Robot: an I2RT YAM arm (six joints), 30 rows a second.
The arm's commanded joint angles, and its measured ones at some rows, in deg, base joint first. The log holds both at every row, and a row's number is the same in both.
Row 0, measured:
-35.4 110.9 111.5 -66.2 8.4 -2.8
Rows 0 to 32, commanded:
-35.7 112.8 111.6 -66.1 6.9 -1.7
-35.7 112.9 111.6 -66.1 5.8 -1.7
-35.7 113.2 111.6 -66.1 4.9 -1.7
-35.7 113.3 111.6 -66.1 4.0 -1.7
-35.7 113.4 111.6 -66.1 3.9 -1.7
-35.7 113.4 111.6 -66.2 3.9 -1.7
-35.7 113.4 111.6 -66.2 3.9 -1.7
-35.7 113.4 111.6 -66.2 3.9 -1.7
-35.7 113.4 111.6 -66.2 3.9 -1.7
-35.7 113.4 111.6 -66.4 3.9 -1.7
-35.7 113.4 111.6 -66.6 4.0 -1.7
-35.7 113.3 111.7 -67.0 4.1 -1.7
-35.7 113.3 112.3 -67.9 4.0 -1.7
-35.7 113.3 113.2 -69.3 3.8 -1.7
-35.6 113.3 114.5 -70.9 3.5 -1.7
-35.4 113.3 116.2 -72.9 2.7 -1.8
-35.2 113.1 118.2 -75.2 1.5 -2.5
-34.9 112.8 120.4 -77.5 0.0 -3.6
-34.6 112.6 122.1 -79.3 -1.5 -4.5
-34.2 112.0 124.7 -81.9 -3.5 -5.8
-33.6 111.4 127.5 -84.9 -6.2 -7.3
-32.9 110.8 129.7 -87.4 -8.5 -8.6
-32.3 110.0 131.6 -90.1 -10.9 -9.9
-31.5 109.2 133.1 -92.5 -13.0 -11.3
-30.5 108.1 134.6 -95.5 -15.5 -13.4
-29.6 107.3 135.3 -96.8 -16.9 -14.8
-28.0 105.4 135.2 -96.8 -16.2 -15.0
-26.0 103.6 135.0 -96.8 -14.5 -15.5
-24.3 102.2 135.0 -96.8 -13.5 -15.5
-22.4 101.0 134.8 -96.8 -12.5 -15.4
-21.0 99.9 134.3 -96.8 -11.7 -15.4
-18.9 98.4 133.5 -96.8 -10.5 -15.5
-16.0 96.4 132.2 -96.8 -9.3 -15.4
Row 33, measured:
-22.2 102.2 133.4 -96.5 -11.1 -13.1
